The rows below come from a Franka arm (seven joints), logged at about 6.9 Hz.
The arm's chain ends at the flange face. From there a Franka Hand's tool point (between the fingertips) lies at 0.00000 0.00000 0.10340 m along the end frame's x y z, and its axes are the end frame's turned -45 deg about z.
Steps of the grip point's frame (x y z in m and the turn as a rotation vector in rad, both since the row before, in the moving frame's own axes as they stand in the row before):
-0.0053, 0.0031, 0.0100, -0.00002, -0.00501, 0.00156
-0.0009, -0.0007, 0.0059, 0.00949, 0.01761, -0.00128
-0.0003, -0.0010, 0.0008, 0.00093, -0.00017, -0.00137
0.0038, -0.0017, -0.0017, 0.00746, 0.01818, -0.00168
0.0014, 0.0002, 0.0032, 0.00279, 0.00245, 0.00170
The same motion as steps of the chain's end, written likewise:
-0.0012, 0.0056, 0.0100, -0.00356, -0.00353, 0.00156
-0.0017, 0.0021, 0.0059, 0.01916, 0.00574, -0.00128
-0.0008, -0.0004, 0.0008, 0.00054, -0.00078, -0.00137
0.0007, -0.0020, -0.0017, 0.01813, 0.00758, -0.00168
0.0012, -0.0005, 0.0032, 0.00371, -0.00024, 0.00170

